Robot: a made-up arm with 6 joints.
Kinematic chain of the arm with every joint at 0, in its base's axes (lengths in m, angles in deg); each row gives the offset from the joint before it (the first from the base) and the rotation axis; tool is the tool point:
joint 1: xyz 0 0 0.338 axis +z
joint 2: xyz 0 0 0 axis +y
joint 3: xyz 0 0 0.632 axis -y
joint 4: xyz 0 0 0 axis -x
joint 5: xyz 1.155 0 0 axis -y
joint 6: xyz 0 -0.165 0 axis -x
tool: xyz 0 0 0
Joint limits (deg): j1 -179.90..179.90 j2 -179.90..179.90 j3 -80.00..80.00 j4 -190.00..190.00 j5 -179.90..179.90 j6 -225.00..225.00
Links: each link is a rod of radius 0.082 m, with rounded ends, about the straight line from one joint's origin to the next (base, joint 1, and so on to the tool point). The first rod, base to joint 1, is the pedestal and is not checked.
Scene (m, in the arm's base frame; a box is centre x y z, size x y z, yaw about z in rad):
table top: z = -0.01
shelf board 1: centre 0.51 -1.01 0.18 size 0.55 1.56 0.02 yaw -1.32
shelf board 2: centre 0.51 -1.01 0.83 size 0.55 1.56 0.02 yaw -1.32
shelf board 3: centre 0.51 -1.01 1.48 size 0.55 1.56 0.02 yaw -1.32
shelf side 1: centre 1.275 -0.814 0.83 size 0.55 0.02 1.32 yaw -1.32
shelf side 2: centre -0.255 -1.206 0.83 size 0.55 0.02 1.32 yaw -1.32
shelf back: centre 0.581 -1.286 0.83 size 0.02 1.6 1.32 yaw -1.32
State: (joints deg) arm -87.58 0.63 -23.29 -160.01 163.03 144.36
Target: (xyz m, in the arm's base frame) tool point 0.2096 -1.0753 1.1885
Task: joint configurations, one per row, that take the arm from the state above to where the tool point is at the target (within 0.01 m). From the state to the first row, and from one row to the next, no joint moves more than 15 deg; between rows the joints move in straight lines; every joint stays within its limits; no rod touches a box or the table.
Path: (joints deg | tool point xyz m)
1: -89.45 -14.15 -33.80 -157.61 163.03 144.36 | 0.1613 -0.9106 0.5032
2: -91.32 -28.94 -44.31 -155.21 163.03 144.36 | 0.1316 -0.7928 0.5182
3: -93.19 -43.72 -54.82 -152.81 163.03 144.36 | 0.1086 -0.6892 0.4984
4: -95.05 -58.51 -65.33 -150.41 163.03 144.36 | 0.0903 -0.6085 0.4501
5: -95.39 -55.31 -51.50 -153.13 163.03 144.36 | 0.0866 -0.6488 0.7000
6: -95.73 -52.12 -37.66 -155.85 163.03 144.36 | 0.0863 -0.6483 0.9491
7: -96.06 -48.93 -23.83 -158.58 163.03 144.36 | 0.0899 -0.6079 1.1886
8: -93.15 -34.15 -13.02 -160.51 163.03 144.36 | 0.1145 -0.7498 1.2260
9: -90.23 -19.37 -2.21 -162.45 163.03 144.36 | 0.1537 -0.9093 1.2275
10: -87.31 -4.60 8.60 -164.38 163.03 144.36 | 0.2096 -1.0753 1.1885

